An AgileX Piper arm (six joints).
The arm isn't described. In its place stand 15 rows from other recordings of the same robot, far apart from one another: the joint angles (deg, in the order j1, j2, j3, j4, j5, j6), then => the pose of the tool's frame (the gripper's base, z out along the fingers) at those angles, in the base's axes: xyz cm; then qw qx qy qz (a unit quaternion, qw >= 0).
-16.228 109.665 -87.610 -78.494 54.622 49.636 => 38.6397 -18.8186 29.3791 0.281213 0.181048 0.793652 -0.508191
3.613 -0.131 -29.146 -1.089 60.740 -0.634 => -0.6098 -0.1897 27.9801 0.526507 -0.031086 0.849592 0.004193
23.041 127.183 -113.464 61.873 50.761 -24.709 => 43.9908 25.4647 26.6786 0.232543 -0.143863 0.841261 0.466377
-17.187 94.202 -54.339 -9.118 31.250 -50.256 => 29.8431 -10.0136 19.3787 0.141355 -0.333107 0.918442 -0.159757
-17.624 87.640 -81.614 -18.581 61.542 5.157 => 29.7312 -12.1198 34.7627 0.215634 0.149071 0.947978 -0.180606
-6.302 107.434 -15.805 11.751 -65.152 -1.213 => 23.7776 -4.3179 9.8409 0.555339 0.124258 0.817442 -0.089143
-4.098 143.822 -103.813 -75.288 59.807 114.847 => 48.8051 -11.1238 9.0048 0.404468 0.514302 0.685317 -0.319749
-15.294 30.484 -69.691 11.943 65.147 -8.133 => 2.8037 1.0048 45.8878 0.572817 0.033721 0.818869 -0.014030
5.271 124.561 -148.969 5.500 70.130 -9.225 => 46.5693 5.1201 41.6892 0.417793 -0.118502 0.900161 0.033419
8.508 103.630 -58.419 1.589 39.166 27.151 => 32.2707 4.9886 15.3815 0.085112 0.171027 0.980864 0.037580
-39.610 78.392 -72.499 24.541 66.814 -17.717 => 22.7617 -14.3270 34.8809 0.265425 0.225585 0.932865 0.091784
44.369 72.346 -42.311 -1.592 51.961 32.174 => 15.0172 14.4115 22.8964 0.096202 -0.112753 0.987083 0.060817
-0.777 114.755 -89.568 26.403 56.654 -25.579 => 42.0117 2.8109 21.6200 0.155072 -0.107244 0.966688 0.173108
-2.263 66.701 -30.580 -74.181 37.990 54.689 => 20.1001 -6.1876 23.6711 0.329015 0.022299 0.880347 -0.340941
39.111 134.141 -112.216 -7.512 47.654 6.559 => 40.1188 31.4833 16.5145 0.224413 -0.303907 0.925316 0.032717
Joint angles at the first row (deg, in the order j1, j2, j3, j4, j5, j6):
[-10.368 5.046 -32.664 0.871 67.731 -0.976]
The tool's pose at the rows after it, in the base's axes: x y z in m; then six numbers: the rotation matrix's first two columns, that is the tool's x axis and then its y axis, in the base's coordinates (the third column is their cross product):
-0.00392 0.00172 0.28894 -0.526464 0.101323 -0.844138 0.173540 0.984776 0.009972
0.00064 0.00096 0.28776 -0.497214 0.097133 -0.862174 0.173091 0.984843 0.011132
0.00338 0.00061 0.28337 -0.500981 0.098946 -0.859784 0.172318 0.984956 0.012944
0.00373 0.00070 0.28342 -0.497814 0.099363 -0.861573 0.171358 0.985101 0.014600
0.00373 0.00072 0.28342 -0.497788 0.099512 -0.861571 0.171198 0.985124 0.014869
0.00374 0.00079 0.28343 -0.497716 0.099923 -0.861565 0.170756 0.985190 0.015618
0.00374 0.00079 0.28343 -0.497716 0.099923 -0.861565 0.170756 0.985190 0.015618
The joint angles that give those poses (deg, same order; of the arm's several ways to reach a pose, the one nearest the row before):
[-10.367 4.183 -32.360 0.682 65.592 0.001]
[-10.367 4.183 -31.249 0.752 62.497 0.001]
[-10.368 4.182 -30.109 0.865 61.626 0.000]
[-10.369 4.182 -30.045 0.976 61.359 -0.001]
[-10.365 4.181 -30.045 0.990 61.360 0.003]
[-10.366 4.182 -30.047 1.040 61.361 0.002]
[-10.366 4.182 -30.047 1.040 61.361 0.002]

